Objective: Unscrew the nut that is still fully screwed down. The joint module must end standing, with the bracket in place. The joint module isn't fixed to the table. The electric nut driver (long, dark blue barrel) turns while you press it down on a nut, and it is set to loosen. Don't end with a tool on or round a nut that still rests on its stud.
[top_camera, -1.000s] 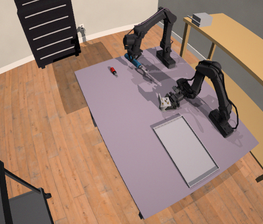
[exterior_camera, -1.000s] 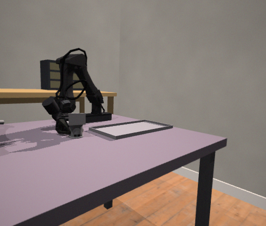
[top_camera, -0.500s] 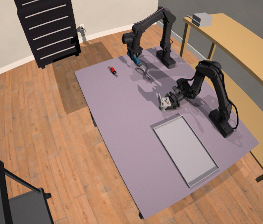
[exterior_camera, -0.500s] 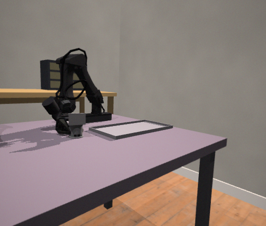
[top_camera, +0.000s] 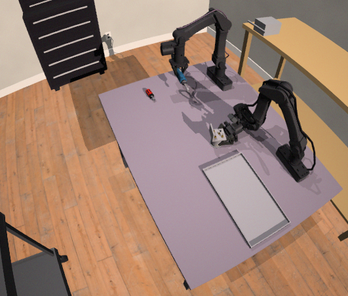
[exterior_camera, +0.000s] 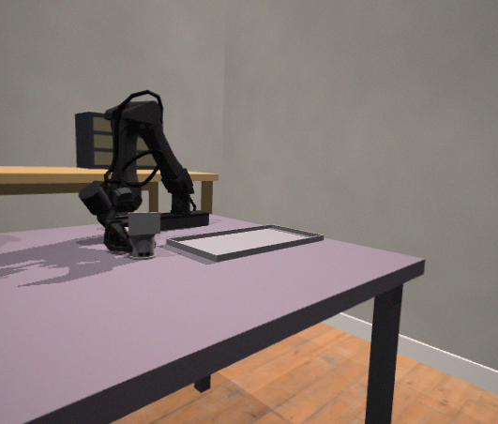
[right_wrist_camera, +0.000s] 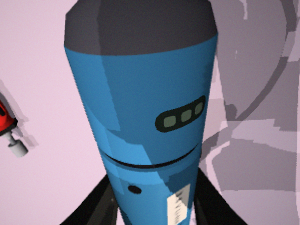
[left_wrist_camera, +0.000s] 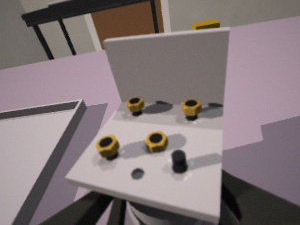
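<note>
Now: the joint module 1 cm above my left hand. Round my left hand: shallow tray: 32 cm to the left, 3 cm ahead, 2 cm below; then white L-shaped bracket: 5 cm above; then socket: 32 cm to the right, 8 cm above.
</note>
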